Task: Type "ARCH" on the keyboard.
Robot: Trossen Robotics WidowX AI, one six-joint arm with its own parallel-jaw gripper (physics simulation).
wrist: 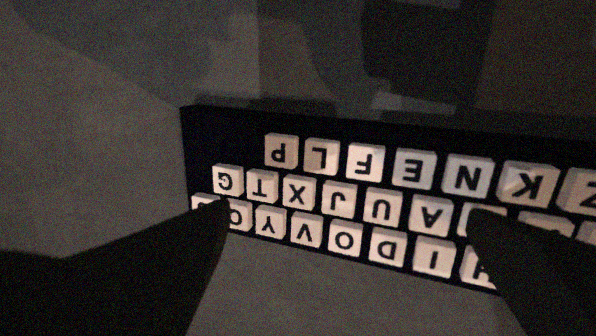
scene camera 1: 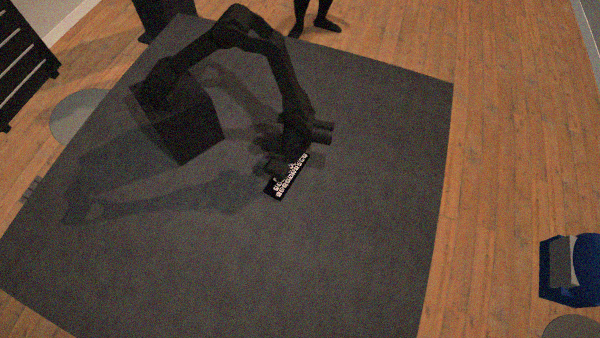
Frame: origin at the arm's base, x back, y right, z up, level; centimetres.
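Seen in the pictures: gripper, fingertip midpoint: (wrist: 346,215); arm's base, link origin: (scene camera 1: 163,104).
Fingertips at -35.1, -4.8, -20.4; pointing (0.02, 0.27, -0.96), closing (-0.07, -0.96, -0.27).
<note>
Pixels of each thing's top centre, then the offset from my fingertips to it, as dx, dy, dz. "*": a spot on its surface instead. Level surfaces: height alone.
- black keyboard, surface spot: (wrist: 220,132) (scene camera 1: 269,186) * +2.8, +6.0, -1.4
- H key, top centre: (wrist: 485,271) -2.1, -5.0, -0.9
- Q key, top centre: (wrist: 234,217) -1.1, +5.4, -0.9
- dark mat, surface height: dz -2.5
The black keyboard (scene camera 1: 271,193) (wrist: 220,132) lies on the dark mat, and its white letter keys appear upside down in the wrist view. The A key (wrist: 431,216) shows left of the right finger. The H key (wrist: 479,272) is partly covered by that finger. I cannot make out the R or C key; several keys are hidden or cut off. My gripper (scene camera 1: 281,169) (wrist: 346,215) is open and empty above the keyboard, its fingers wide apart. The left fingertip overlaps the Q key (wrist: 239,216) in view; the right one overlaps an unreadable key right of A.
The dark mat (scene camera 1: 350,240) lies on the wooden floor. The arm's black base box (scene camera 1: 187,135) stands behind and left of the keyboard. A person's legs (scene camera 1: 325,22) show beyond the mat's back edge. A blue chair (scene camera 1: 585,270) is at the right, a dark dresser (scene camera 1: 25,60) at upper left.
</note>
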